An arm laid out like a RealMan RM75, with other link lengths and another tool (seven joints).
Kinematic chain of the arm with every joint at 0, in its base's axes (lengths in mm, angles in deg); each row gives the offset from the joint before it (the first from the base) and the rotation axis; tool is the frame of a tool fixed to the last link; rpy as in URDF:
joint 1: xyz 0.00 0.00 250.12 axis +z
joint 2: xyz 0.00 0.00 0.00 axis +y
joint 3: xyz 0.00 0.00 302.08 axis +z
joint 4: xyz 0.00 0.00 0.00 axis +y
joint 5: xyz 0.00 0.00 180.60 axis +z
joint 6: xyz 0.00 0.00 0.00 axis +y
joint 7: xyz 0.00 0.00 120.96 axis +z
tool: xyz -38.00 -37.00 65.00 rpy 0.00 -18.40 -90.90
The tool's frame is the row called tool.
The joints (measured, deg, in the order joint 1, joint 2, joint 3, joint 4, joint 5, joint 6, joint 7), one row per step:
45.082 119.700 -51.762 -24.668 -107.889 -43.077 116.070
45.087 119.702 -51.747 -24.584 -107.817 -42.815 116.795
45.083 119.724 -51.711 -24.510 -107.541 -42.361 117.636
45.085 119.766 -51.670 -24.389 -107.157 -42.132 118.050
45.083 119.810 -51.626 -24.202 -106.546 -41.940 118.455
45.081 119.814 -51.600 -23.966 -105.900 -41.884 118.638
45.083 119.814 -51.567 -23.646 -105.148 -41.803 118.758
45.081 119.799 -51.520 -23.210 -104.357 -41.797 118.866
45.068 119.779 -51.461 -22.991 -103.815 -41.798 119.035
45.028 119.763 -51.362 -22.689 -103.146 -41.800 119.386
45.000 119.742 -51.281 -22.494 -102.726 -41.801 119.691
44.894 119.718 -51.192 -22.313 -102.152 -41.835 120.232
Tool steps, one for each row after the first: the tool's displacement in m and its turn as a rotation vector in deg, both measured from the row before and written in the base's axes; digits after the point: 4 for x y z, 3 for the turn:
0.0014 0.0000 0.0001 0.147 0.440 -0.741
0.0017 0.0003 0.0006 0.379 0.633 -0.972
0.0008 0.0000 -0.0001 0.226 0.578 -0.603
0.0007 -0.0001 -0.0002 0.246 0.804 -0.683
0.0005 -0.0002 -0.0003 0.151 0.719 -0.489
0.0007 -0.0003 -0.0004 0.164 0.771 -0.538
0.0010 -0.0007 -0.0008 0.066 0.848 -0.595
0.0006 -0.0002 -0.0001 0.118 0.644 -0.447
0.0012 -0.0006 -0.0004 0.127 0.918 -0.715
0.0009 -0.0004 -0.0001 0.091 0.638 -0.527
0.0016 -0.0007 0.0000 0.141 0.950 -0.792

